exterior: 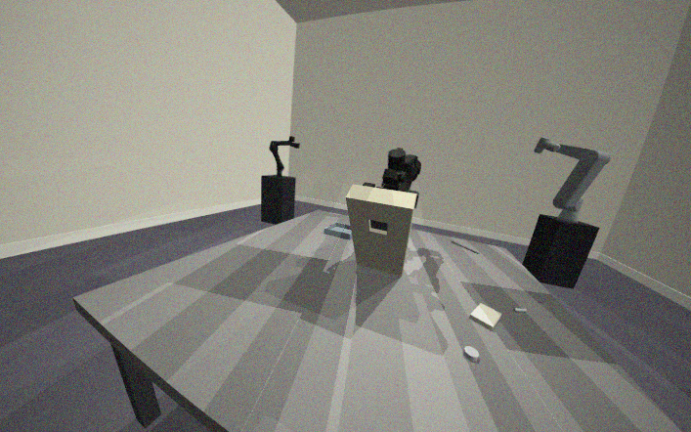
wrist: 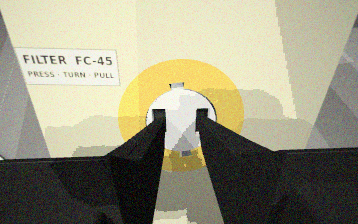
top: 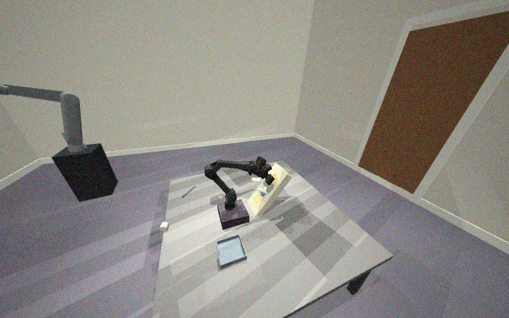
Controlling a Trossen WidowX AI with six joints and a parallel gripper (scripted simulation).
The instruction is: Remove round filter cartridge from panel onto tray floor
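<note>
The white round filter cartridge is 20 mm ahead of my gripper tip and 10 mm below it. The rest, counted from my gripper tip: cream block 350 mm to the left, 240 mm below, 40 mm ahead; cream service panel 80 mm below, 30 mm behind; blue-grey tray 430 mm behind, 250 mm to the right, 240 mm below.
</note>
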